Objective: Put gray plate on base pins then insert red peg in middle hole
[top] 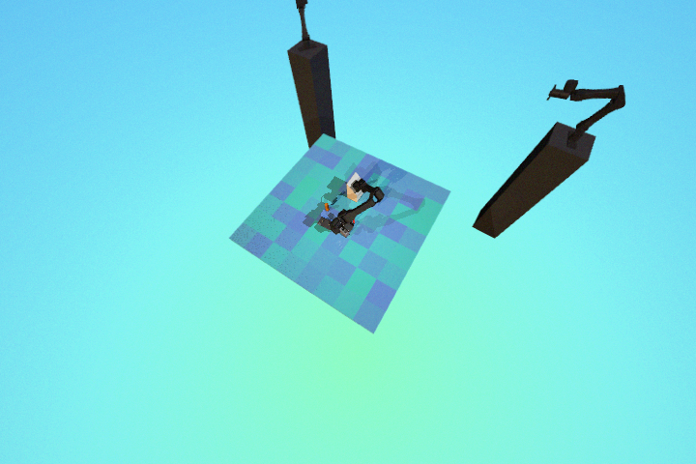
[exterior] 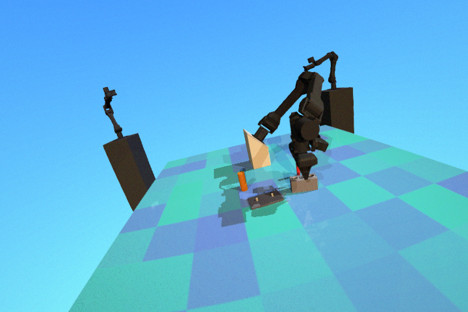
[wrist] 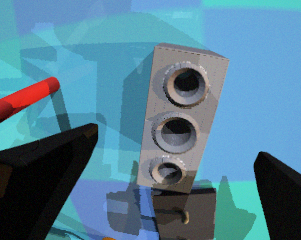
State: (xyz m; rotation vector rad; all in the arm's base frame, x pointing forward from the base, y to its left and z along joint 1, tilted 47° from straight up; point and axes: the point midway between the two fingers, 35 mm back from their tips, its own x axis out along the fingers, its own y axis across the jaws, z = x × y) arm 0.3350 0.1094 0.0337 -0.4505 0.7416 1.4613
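Now: the gray plate 30 mm below my gripper tip. The rest, counted from my gripper tip: dark base (160 mm to the right, 60 mm below, 10 mm ahead); then red peg (110 mm behind, 30 mm below, 20 mm to the left); then orange cylinder (220 mm to the right, 100 mm behind, 30 mm below).
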